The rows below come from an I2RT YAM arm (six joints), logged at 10 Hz.
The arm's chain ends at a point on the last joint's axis. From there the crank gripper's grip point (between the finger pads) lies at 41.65 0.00 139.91 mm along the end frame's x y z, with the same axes.
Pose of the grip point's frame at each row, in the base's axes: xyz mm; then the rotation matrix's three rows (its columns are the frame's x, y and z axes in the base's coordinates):
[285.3 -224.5 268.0], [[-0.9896 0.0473 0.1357], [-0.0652 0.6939 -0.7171], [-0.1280 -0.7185 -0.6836]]
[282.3 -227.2 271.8], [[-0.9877 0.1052 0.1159], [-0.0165 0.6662 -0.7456], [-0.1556 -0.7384 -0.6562]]
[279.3 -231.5 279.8], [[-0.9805 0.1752 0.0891], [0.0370 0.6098 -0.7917], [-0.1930 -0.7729 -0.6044]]
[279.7 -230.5 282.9], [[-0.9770 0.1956 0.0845], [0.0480 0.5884 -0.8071], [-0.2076 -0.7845 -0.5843]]
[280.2 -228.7 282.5], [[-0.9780 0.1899 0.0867], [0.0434 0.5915 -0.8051], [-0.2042 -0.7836 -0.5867]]
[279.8 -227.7 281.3], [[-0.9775 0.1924 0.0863], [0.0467 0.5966 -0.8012], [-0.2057 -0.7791 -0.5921]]
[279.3 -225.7 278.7], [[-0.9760 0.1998 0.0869], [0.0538 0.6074 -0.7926], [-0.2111 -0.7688 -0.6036]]
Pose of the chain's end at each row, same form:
[307.5 -121.5 369.0], [[-0.9896 0.0473 0.1357], [-0.0652 0.6939 -0.7171], [-0.1280 -0.7185 -0.6836]]
[307.2 -122.2 370.1], [[-0.9877 0.1052 0.1159], [-0.0165 0.6662 -0.7456], [-0.1556 -0.7384 -0.6562]]
[307.7 -122.3 372.4], [[-0.9805 0.1752 0.0891], [0.0370 0.6098 -0.7917], [-0.1930 -0.7729 -0.6044]]
[308.6 -119.6 373.3], [[-0.9770 0.1956 0.0845], [0.0480 0.5884 -0.8071], [-0.2076 -0.7845 -0.5843]]
[308.8 -117.9 373.1], [[-0.9780 0.1899 0.0867], [0.0434 0.5915 -0.8051], [-0.2042 -0.7836 -0.5867]]
[308.4 -117.5 372.7], [[-0.9775 0.1924 0.0863], [0.0467 0.5966 -0.8012], [-0.2057 -0.7791 -0.5921]]
[307.8 -117.0 371.9], [[-0.9760 0.1998 0.0869], [0.0538 0.6074 -0.7926], [-0.2111 -0.7688 -0.6036]]

